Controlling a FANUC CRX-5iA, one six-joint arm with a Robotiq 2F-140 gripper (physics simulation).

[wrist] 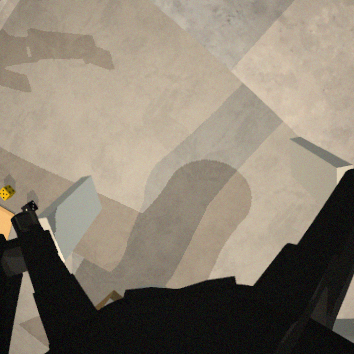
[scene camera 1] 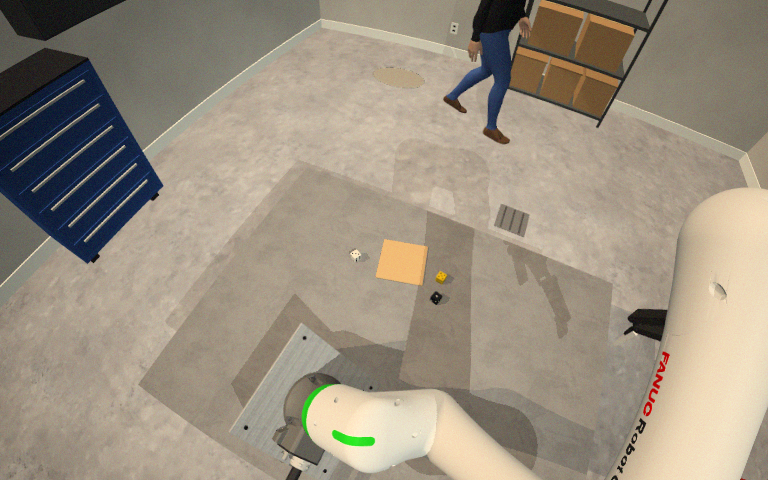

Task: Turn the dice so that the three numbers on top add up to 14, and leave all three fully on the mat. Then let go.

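Where they show: gripper, between the fingertips: (wrist: 189, 175) (scene camera 1: 645, 375); arm's base, origin of its link: (scene camera 1: 315, 406).
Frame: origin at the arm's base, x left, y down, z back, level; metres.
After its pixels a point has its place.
Observation:
An orange square mat (scene camera 1: 402, 262) {x -0.006, y 0.120, z -0.491 m} (wrist: 4, 222) {x -0.048, y 0.120, z -0.452 m} lies on the work surface. A white die (scene camera 1: 355, 255) {x 0.127, y 0.098, z -0.439 m} lies off the mat, to its left in the scene view. A yellow die (scene camera 1: 441, 277) {x -0.133, y 0.099, z -0.480 m} (wrist: 7, 192) {x -0.143, y 0.099, z -0.478 m} lies off it just to the right, and a black die (scene camera 1: 436, 297) {x -0.142, y 0.098, z -0.413 m} (wrist: 31, 205) {x -0.154, y 0.107, z -0.415 m} lies near the yellow one, also off the mat. The pips are too small to read surely. My gripper (wrist: 189, 175) {x -0.538, y -0.263, z -0.233 m} is open and empty, high up and well to the right of the dice in the scene view, where the arm partly hides it. A finger partly covers the black die in the wrist view.
The arm's base stands on a metal plate (scene camera 1: 283, 376) {x 0.075, y -0.068, z -0.019 m} in front of the mat. The large white arm link (scene camera 1: 707, 339) {x -0.362, y -0.586, z -0.110 m} fills the right side. A blue drawer cabinet (scene camera 1: 84, 164), a walking person (scene camera 1: 495, 62) and a shelf rack with boxes stand farther off.

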